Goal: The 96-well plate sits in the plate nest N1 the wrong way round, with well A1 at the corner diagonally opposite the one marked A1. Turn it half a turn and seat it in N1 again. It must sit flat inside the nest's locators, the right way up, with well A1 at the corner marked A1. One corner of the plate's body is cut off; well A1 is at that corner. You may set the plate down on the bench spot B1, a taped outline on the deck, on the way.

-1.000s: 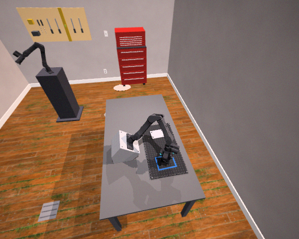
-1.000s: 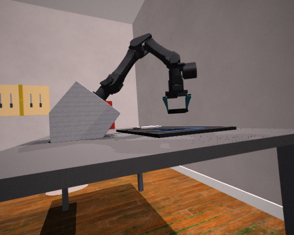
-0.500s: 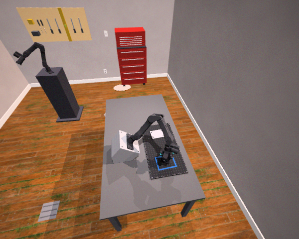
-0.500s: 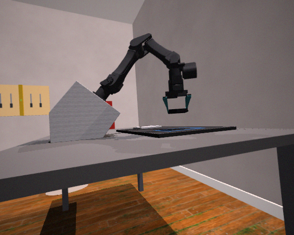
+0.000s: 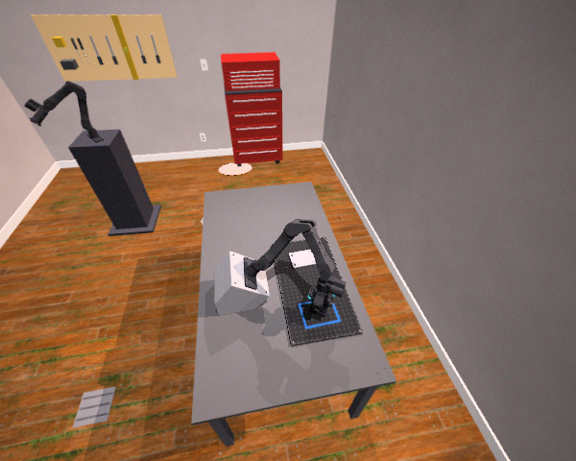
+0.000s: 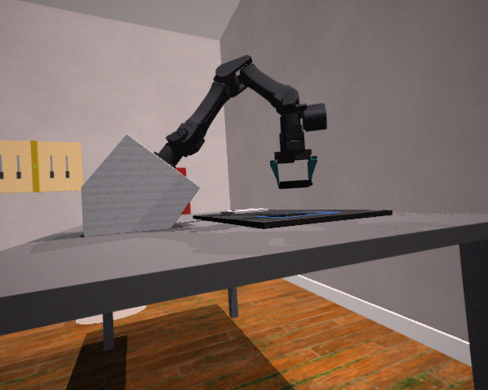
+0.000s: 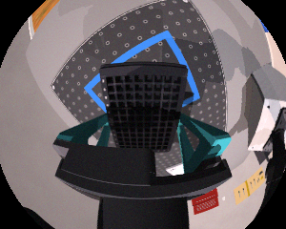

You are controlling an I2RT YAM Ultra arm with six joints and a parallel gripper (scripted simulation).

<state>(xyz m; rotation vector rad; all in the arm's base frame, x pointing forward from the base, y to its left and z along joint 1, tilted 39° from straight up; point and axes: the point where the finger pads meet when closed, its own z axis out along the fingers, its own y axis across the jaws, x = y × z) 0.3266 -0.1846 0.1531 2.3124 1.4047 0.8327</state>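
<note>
Right now my hand is 20 mm past the white plate nest N1, 380 mm to the right of it and 80 mm above it. Round my hand: dark 96-well plate right at my hand.
</note>
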